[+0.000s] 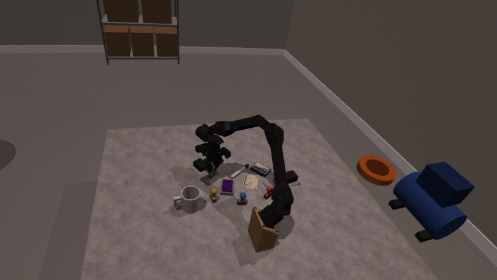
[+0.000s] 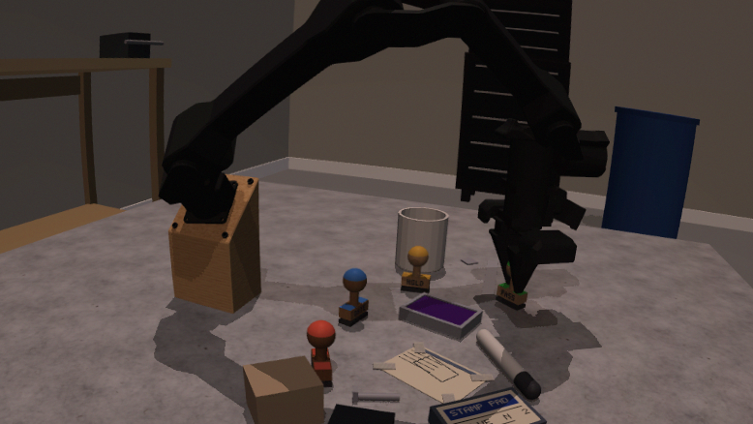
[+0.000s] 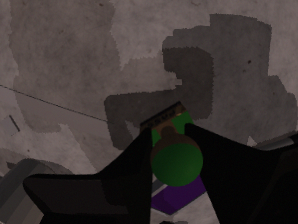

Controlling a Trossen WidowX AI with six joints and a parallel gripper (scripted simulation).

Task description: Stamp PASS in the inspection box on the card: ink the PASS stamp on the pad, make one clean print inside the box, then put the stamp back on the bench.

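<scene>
The ink pad lies 9 cm behind my gripper tip, 5 cm to the right of it and 3 cm below it. The rest, counted from my gripper tip: green-knobbed pass stamp (right at my gripper tip); then marker (1 cm behind, 17 cm to the right, 3 cm below); then beige inspection card (9 cm behind, 17 cm to the right, 4 cm below).
</scene>
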